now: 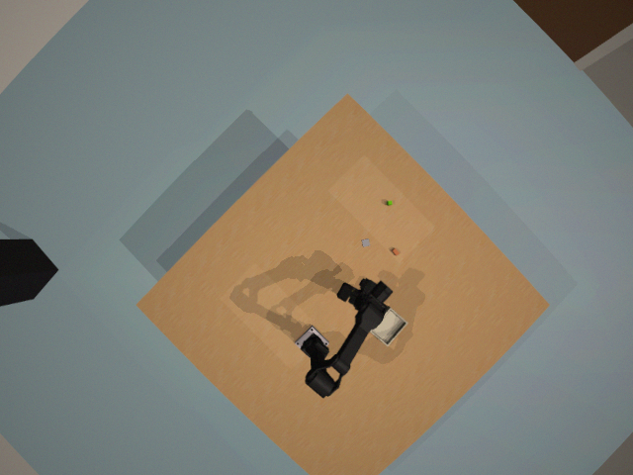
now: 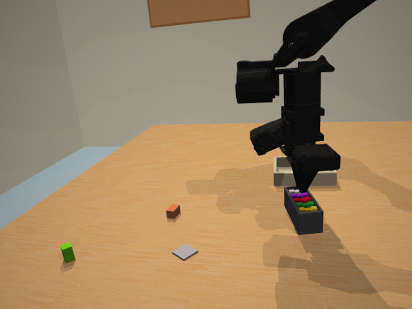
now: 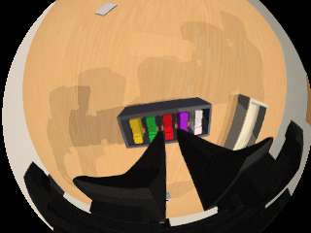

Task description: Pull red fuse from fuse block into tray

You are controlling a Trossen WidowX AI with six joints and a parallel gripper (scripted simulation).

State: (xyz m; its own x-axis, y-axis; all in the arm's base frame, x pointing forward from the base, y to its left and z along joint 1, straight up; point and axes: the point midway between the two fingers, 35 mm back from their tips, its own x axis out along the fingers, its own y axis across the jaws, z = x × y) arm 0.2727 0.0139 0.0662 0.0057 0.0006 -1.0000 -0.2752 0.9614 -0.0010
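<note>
My gripper tip is now 30 mm above the red fuse. From my gripper tip the other things lie so: beige tray 190 mm to the right, 50 mm below; then flat grey tile 180 mm ahead, 120 mm to the left, 50 mm below.
</note>
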